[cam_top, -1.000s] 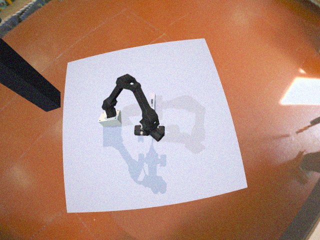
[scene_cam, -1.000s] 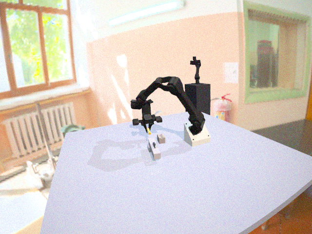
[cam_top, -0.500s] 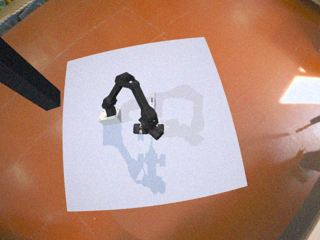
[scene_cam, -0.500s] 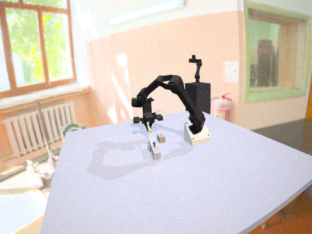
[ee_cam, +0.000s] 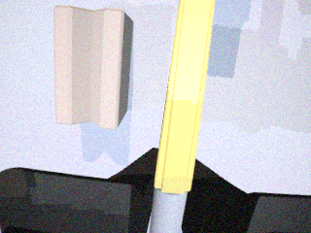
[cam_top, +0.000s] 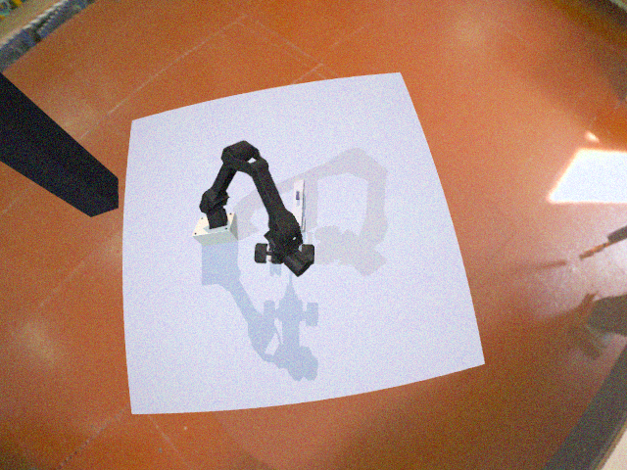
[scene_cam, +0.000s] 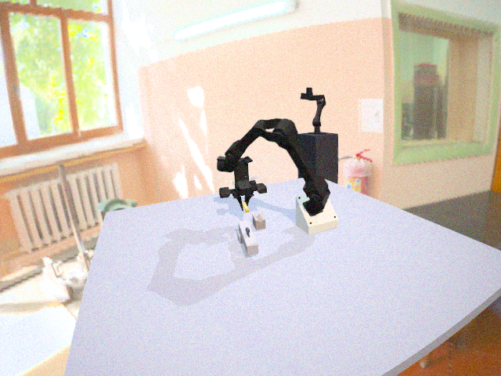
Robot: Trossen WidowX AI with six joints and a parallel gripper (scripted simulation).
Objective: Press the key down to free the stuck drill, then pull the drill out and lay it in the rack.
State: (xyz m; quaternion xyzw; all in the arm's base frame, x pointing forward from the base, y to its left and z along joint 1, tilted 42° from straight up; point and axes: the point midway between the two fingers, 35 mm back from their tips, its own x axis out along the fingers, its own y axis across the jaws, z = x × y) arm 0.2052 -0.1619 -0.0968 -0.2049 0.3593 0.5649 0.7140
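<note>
My gripper tip is 4 cm past the rack, 5 cm to the right of it and 4 cm above it. Also, from my gripper tip: drill 1 cm ahead, 4 cm to the left, 3 cm above; dark key 9 cm ahead, 21 cm to the left, 1 cm below.
</note>
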